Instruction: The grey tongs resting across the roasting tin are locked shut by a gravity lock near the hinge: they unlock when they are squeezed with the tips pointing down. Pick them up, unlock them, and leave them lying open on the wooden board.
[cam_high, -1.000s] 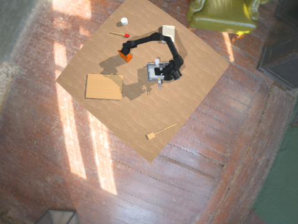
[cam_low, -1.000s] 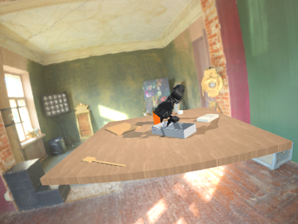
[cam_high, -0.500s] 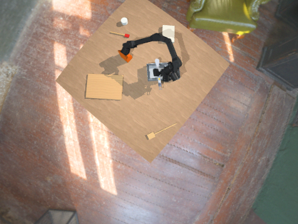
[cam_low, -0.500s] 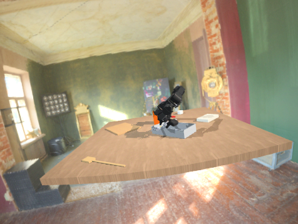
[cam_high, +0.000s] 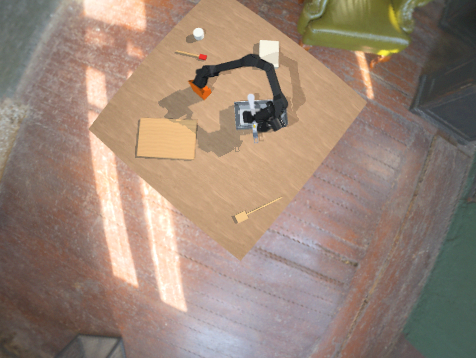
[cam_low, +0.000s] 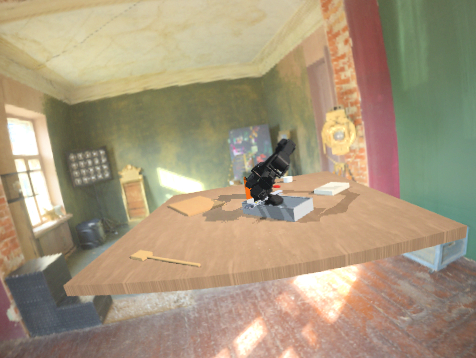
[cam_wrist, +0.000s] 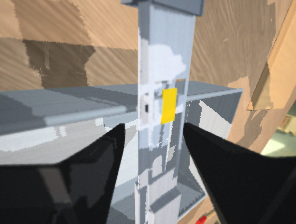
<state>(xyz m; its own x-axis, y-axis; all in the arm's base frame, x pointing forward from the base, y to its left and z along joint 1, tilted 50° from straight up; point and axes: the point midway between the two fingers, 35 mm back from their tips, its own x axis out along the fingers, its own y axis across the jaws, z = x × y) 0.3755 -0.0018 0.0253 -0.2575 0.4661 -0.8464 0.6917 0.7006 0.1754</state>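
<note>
Now: gripper tip 4 cm short of the yellow lock piece, 1 cm to the left of it and 3 cm below it. Round my gripper tip: pale block (17 cm behind, 44 cm to the left, 2 cm below); then grey roasting tin (2 cm ahead, 8 cm to the left); then wooden board (36 cm behind, 37 cm to the right, 3 cm below).
</note>
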